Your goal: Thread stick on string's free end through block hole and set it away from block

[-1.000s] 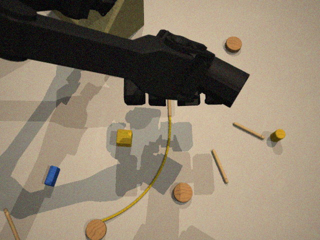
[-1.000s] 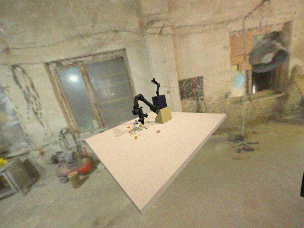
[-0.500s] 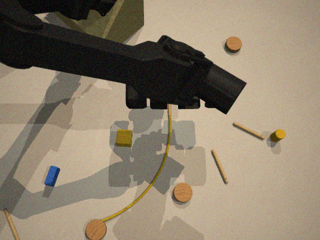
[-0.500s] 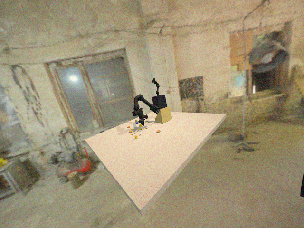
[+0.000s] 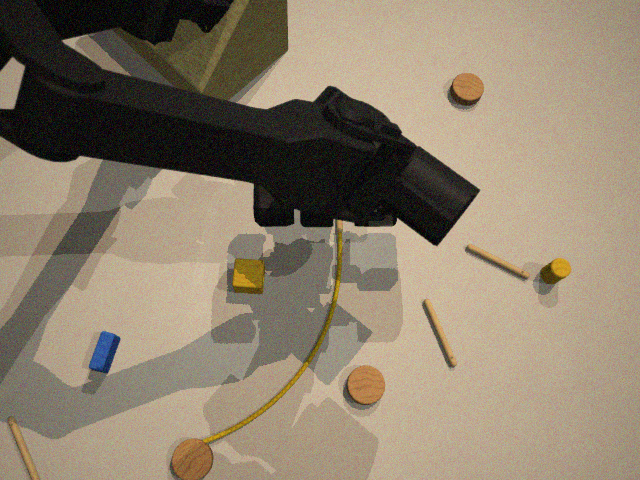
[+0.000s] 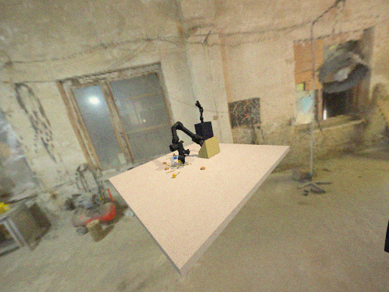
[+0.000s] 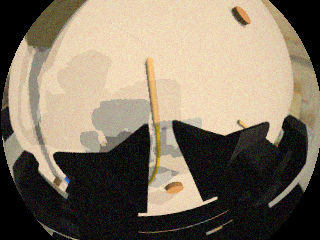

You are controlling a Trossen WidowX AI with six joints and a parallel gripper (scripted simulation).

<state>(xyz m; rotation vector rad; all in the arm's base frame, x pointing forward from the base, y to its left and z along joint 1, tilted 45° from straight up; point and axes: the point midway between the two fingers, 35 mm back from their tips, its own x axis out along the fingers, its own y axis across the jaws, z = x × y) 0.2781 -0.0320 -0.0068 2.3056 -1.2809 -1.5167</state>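
Now: the thin wooden stick 20 mm below my gripper tip, 20 mm behind it and 10 mm to the left of it. Round my gripper tip: yellow block: 120 mm to the right, 10 mm below, 10 mm behind; then yellow cylinder: 190 mm ahead, 150 mm to the left, 10 mm below; then blue block: 290 mm to the right, 40 mm behind, 10 mm below.
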